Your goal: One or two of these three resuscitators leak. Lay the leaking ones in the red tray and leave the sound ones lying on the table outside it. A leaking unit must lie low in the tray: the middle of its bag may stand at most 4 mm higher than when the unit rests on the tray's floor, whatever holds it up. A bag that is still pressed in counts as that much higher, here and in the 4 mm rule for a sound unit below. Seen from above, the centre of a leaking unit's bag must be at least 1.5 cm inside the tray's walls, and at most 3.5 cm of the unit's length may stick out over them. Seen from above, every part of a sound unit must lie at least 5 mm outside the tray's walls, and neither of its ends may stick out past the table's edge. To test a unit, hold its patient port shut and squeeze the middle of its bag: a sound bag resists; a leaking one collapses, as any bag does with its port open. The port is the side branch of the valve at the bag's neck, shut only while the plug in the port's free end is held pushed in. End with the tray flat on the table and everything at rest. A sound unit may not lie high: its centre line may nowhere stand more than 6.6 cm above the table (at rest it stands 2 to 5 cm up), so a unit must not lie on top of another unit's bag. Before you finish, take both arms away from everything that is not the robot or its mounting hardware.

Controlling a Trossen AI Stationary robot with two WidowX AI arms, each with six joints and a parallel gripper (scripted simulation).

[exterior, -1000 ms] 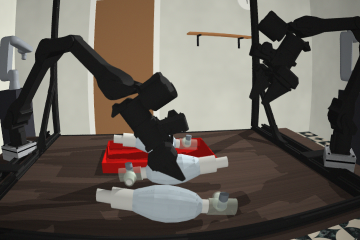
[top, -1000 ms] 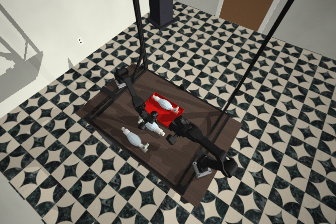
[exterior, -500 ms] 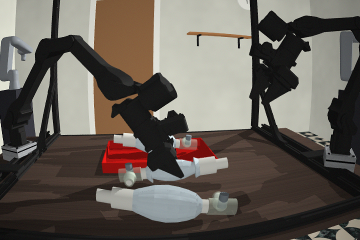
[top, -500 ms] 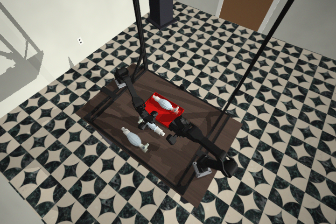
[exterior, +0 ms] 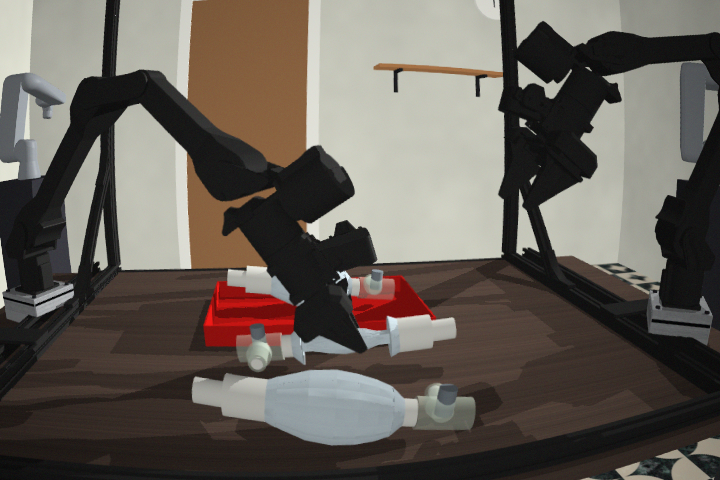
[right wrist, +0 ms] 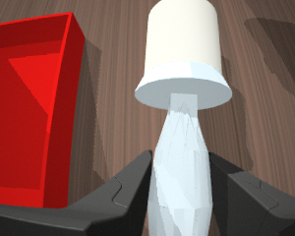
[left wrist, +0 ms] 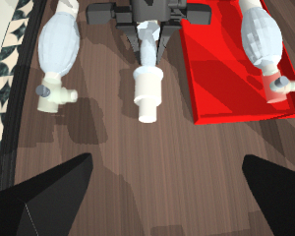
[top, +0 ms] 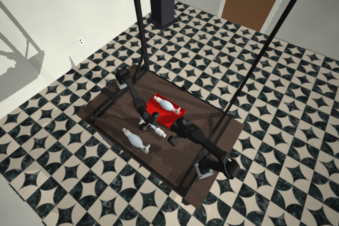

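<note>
The red tray is 17 cm behind my right hand, 7 cm to the right of it and 5 cm below it.
</note>
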